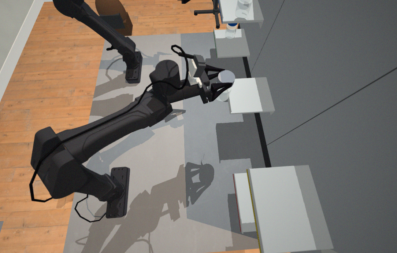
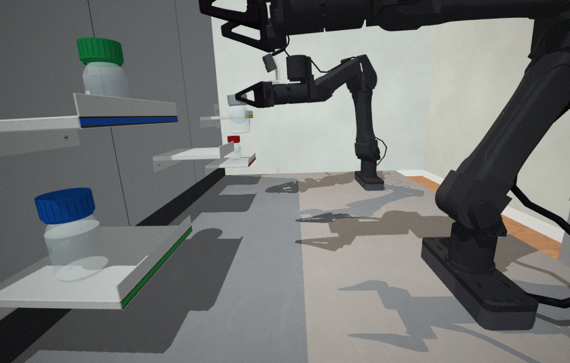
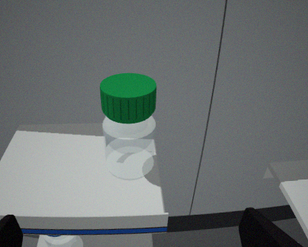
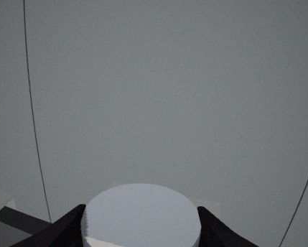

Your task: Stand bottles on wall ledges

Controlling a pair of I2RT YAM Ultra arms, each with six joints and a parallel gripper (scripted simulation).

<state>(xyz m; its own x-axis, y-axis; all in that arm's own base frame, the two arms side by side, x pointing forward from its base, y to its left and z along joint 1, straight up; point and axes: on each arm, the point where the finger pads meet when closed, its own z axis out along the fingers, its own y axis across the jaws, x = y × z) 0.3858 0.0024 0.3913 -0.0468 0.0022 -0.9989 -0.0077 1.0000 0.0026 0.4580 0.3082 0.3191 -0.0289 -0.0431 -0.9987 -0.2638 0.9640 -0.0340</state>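
Now: right hand 50 mm above the grey-capped bottle. Also, from my right hand: green-capped bottle 110 mm ahead, 360 mm to the left; blue-capped bottle 110 mm ahead, 470 mm to the left, 190 mm below.
The grey-capped bottle is 36 cm to the right of my left hand, 13 cm below it and 6 cm ahead of it. Also, from my left hand: green-capped bottle (18 cm ahead, 8 cm below); then blue-capped bottle (27 cm below, 17 cm ahead, 12 cm to the left).
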